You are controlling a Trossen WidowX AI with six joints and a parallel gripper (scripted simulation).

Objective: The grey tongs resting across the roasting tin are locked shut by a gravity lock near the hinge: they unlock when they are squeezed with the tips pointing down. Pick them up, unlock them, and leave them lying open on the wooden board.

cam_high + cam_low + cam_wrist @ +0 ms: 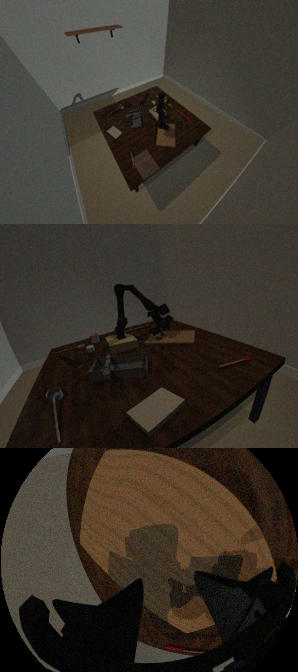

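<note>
My gripper tip is now 40 mm above the wooden board, 30 mm to the right of it and 20 mm short of it. Round my gripper tip: red-handled tool: 570 mm ahead, 60 mm to the left, 40 mm below; pale flat box: 550 mm ahead, 440 mm to the right, 40 mm below; roasting tin: 450 mm to the right, 190 mm ahead, 20 mm below.
</note>
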